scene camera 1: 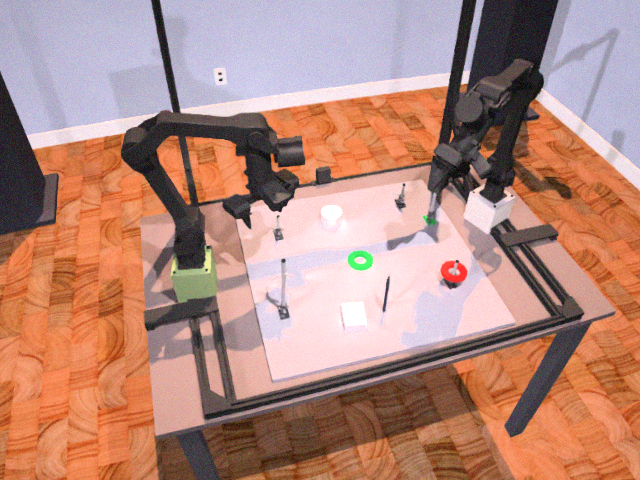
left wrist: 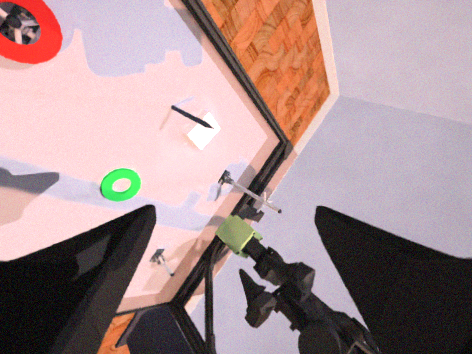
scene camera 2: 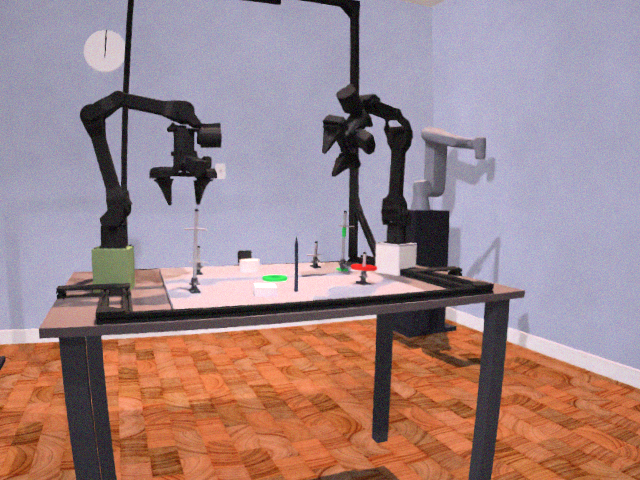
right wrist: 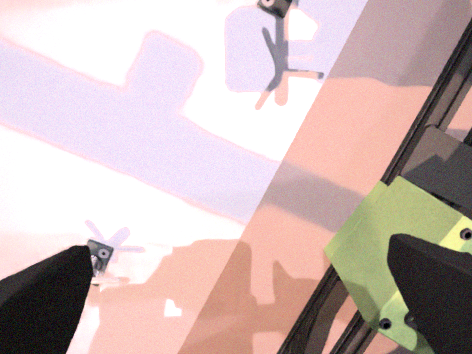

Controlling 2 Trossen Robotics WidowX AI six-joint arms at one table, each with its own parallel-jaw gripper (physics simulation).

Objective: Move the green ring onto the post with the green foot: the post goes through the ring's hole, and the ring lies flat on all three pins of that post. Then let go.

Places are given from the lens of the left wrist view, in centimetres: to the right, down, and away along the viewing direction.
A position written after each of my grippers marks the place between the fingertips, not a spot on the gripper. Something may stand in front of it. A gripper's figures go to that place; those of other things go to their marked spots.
my left gripper (left wrist: pixel 237 212): 0, 2, 11
my right gripper (left wrist: pixel 252 262): 4, 20, 47
green ring (left wrist: pixel 106 185): -24, 2, 37
white block (left wrist: pixel 199 135): -8, -9, 44
